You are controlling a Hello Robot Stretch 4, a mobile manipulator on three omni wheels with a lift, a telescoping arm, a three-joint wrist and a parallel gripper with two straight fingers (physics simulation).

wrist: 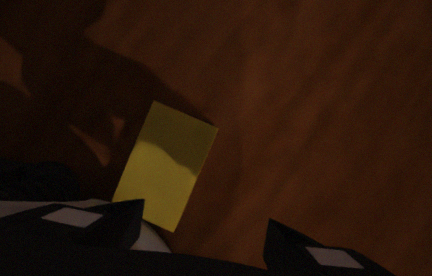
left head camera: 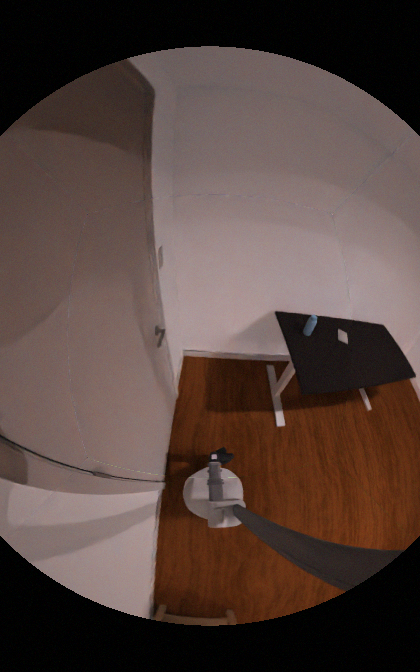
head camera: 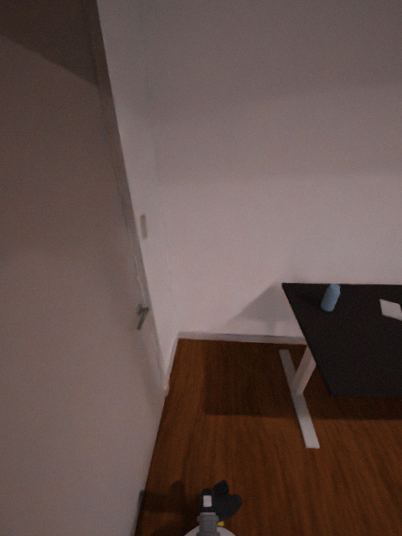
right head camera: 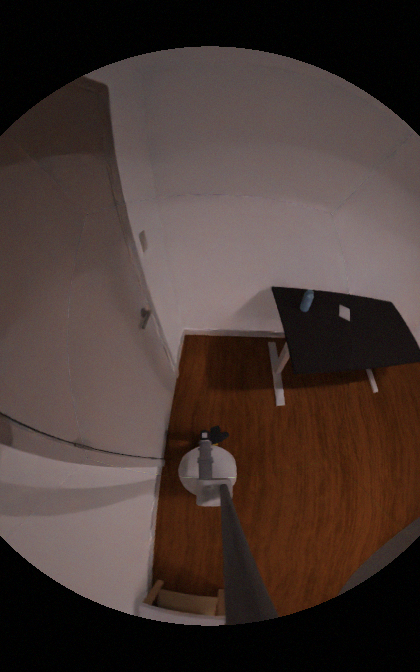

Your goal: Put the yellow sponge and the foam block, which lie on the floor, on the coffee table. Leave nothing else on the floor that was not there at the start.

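Places are measured from the robot's base along level axes (x left, y back, z up), in millimetres.
Pixels of known places: gripper, fingertip midpoint: (wrist: 203, 228).
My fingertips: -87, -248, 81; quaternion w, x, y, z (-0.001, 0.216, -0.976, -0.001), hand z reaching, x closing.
Ahead of a thing's pixels: the offset from my fingertips to its top centre, as dx, dy, dz. Level surfaces: height alone.
The yellow sponge {+50, -7, -63} (wrist: 165, 165) lies flat on the floor in the wrist view, partly shaded. Its lower left corner is behind the left fingertip. Small yellow bits of it show beside the gripper in the head view (head camera: 220, 523) and the right head view (right head camera: 215, 444). My gripper (wrist: 203, 228) (head camera: 219, 502) (left head camera: 222, 456) (right head camera: 215, 436) is open and empty, pointing down above the floor. The sponge is left of the middle of the gap between the fingers and beyond the fingertips. The foam block does not show. I cannot identify the coffee table in these views.
A black-topped desk {dz +612} (head camera: 360, 345) (left head camera: 345, 362) (right head camera: 340, 345) with a blue bottle {-651, -727, +777} (head camera: 330, 298) and a white card {-1035, -691, +621} (head camera: 390, 309) stands at the right. A pale door (head camera: 65, 350) is close on the left. Wooden furniture (right head camera: 187, 602) shows at the bottom edge.
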